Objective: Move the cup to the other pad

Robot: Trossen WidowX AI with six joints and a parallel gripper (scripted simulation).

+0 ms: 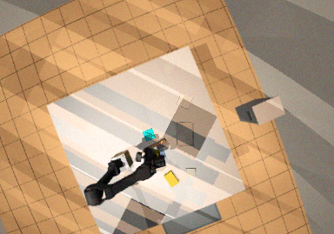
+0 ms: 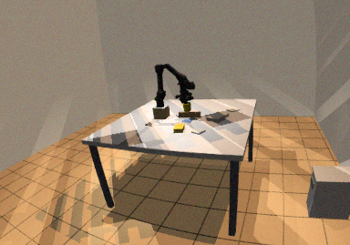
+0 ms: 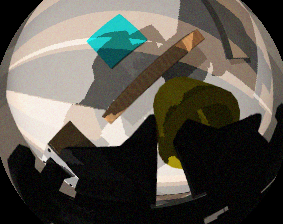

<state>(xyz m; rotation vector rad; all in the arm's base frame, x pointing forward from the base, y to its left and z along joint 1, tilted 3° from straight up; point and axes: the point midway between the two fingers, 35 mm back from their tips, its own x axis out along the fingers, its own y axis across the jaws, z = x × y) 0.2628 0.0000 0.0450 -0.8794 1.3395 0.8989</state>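
My gripper tip is now 12 cm to the right of the teal pad and 11 cm above it. Also, from my gripper tip: brown bar (9 cm below, 3 cm to the left, 2 cm ahead); cup (2 cm ahead, 1 cm to the right); blue pad (11 cm below, 6 cm to the right, 4 cm ahead).
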